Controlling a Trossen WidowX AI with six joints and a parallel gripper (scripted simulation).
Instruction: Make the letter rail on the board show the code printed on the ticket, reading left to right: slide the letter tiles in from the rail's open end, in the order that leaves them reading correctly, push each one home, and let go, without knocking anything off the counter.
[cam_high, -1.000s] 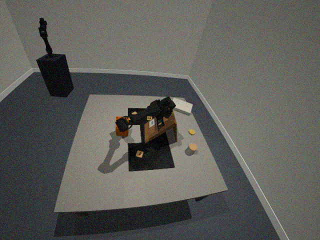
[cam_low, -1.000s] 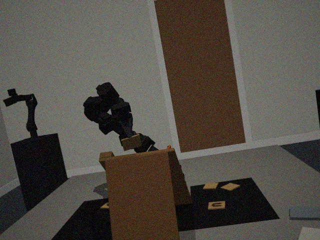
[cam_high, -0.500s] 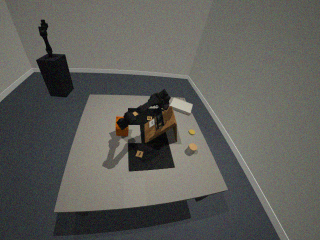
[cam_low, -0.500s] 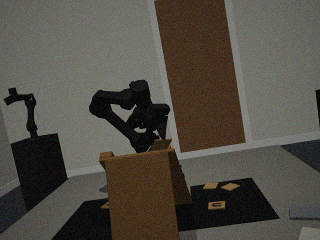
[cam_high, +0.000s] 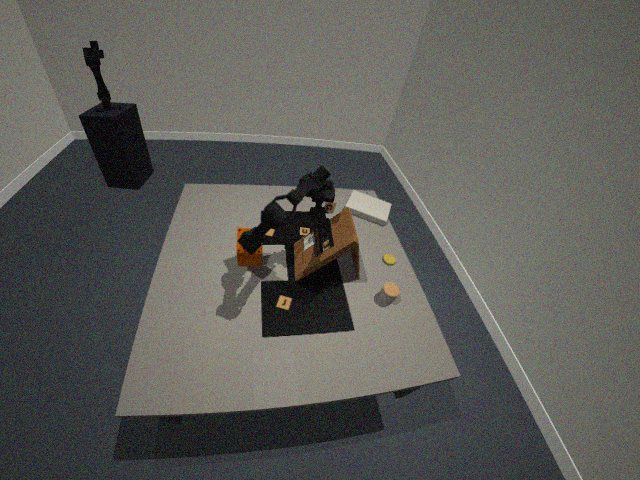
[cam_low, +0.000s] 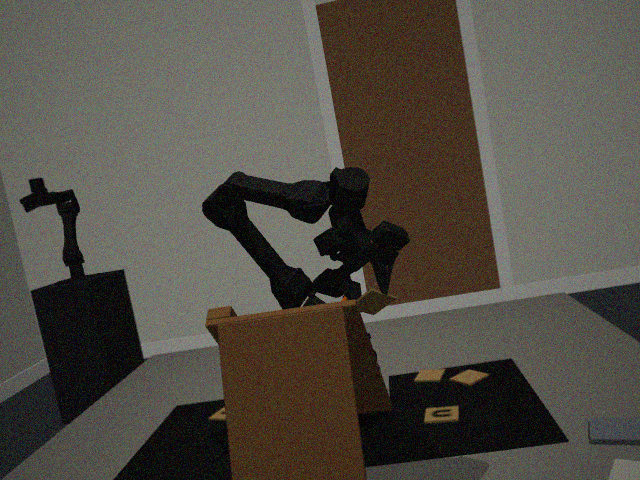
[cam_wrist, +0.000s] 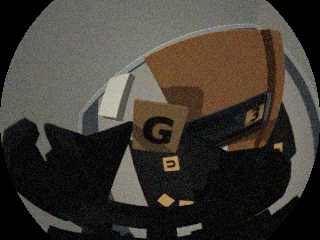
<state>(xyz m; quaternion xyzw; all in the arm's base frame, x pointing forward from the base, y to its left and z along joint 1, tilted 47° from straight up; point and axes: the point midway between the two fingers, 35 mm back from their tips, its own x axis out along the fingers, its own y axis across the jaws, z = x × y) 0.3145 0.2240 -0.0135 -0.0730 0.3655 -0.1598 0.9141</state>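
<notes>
My gripper tip is now 16 cm above the white ticket, 7 cm to the left of it and 7 cm past it. The rest, counted from my gripper tip: yellow disc: 37 cm ahead, 24 cm below, 8 cm to the right; then black mat: 24 cm below, 14 cm to the right, 14 cm behind; then grey-blue card: 38 cm to the left, 24 cm below, 2 cm ahead.
</notes>
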